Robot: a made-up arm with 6 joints. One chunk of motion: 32 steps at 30 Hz.
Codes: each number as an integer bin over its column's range. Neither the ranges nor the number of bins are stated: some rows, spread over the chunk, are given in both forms.
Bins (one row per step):
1: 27 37 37 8 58 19
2: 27 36 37 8 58 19
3: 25 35 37 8 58 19
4: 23 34 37 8 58 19
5: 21 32 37 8 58 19
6: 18 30 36 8 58 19
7: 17 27 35 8 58 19
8: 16 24 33 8 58 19
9: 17 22 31 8 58 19
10: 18 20 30 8 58 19
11: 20 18 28 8 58 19
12: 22 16 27 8 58 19
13: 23 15 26 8 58 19
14: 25 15 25 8 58 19
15: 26 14 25 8 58 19
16: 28 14 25 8 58 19
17: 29 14 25 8 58 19
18: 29 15 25 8 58 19
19: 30 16 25 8 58 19
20: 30 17 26 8 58 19
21: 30 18 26 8 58 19
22: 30 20 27 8 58 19
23: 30 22 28 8 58 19
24: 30 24 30 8 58 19
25: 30 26 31 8 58 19
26: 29 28 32 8 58 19
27: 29 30 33 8 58 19
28: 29 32 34 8 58 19
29: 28 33 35 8 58 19
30: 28 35 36 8 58 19
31: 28 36 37 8 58 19
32: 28 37 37 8 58 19
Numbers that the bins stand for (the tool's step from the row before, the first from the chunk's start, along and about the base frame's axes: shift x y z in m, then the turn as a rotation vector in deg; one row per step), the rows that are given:
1: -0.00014 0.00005 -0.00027 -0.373 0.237 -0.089
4: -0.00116 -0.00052 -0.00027 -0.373 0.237 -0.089
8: -0.00294 -0.00243 -0.00262 -0.373 0.237 -0.089
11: -0.00192 -0.00357 -0.00556 -0.373 0.237 -0.089
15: -0.00040 -0.00433 -0.00732 -0.373 0.237 -0.089
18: 0.00037 -0.00414 -0.00732 -0.373 0.237 -0.089
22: 0.00062 -0.00319 -0.00614 -0.373 0.237 -0.089
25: 0.00062 -0.00205 -0.00379 -0.373 0.237 -0.089
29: 0.00011 -0.00071 -0.00144 -0.373 0.237 -0.089
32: 0.00011 0.00005 -0.00027 -0.373 0.237 -0.089
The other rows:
2: -0.00014 -0.00014 -0.00027 -0.373 0.237 -0.089
3: -0.00065 -0.00033 -0.00027 -0.373 0.237 -0.089
5: -0.00167 -0.00090 -0.00027 -0.373 0.237 -0.089
6: -0.00243 -0.00129 -0.00086 -0.373 0.237 -0.089
7: -0.00268 -0.00186 -0.00144 -0.373 0.237 -0.089
9: -0.00268 -0.00281 -0.00379 -0.373 0.237 -0.089
10: -0.00243 -0.00319 -0.00438 -0.373 0.237 -0.089
12: -0.00141 -0.00395 -0.00614 -0.373 0.237 -0.089
13: -0.00116 -0.00414 -0.00673 -0.373 0.237 -0.089
14: -0.00065 -0.00414 -0.00732 -0.373 0.237 -0.089
16: 0.00011 -0.00433 -0.00732 -0.373 0.237 -0.089
17: 0.00037 -0.00433 -0.00732 -0.373 0.237 -0.089
19: 0.00062 -0.00395 -0.00732 -0.373 0.237 -0.089
20: 0.00062 -0.00376 -0.00673 -0.373 0.237 -0.089
21: 0.00062 -0.00357 -0.00673 -0.373 0.237 -0.089
23: 0.00062 -0.00281 -0.00556 -0.373 0.237 -0.089
24: 0.00062 -0.00243 -0.00438 -0.373 0.237 -0.089
26: 0.00037 -0.00167 -0.00321 -0.373 0.237 -0.089
27: 0.00037 -0.00129 -0.00262 -0.373 0.237 -0.089
28: 0.00037 -0.00090 -0.00203 -0.373 0.237 -0.089
30: 0.00011 -0.00033 -0.00086 -0.373 0.237 -0.089
31: 0.00011 -0.00014 -0.00027 -0.373 0.237 -0.089

